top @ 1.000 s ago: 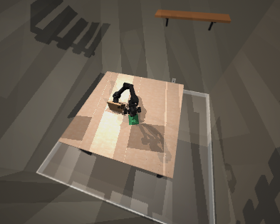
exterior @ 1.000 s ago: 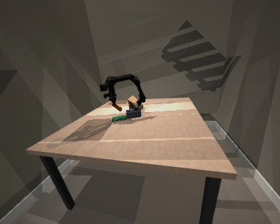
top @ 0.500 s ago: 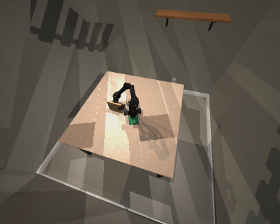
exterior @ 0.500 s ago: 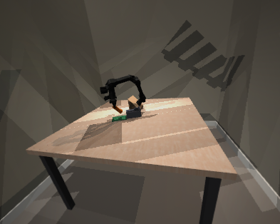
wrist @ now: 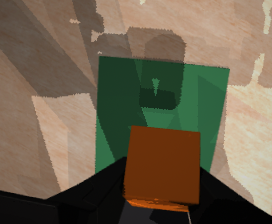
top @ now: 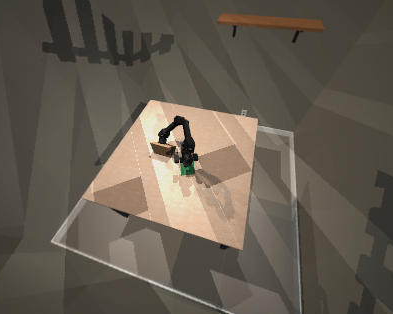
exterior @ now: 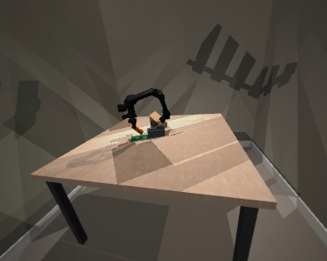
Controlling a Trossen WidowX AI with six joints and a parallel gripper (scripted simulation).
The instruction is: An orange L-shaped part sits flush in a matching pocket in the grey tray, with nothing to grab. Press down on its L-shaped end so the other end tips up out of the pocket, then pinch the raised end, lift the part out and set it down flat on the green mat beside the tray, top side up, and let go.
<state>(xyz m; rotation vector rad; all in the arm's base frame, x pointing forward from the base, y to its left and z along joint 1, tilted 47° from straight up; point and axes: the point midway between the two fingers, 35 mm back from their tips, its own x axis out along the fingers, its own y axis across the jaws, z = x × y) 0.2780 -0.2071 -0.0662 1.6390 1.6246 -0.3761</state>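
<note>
My gripper tip is now 120 mm above the green mat, 20 mm to the right of it and 10 mm past it. Round my gripper tip: orange L-shaped part: 30 mm to the left, 30 mm below, 20 mm behind.
</note>
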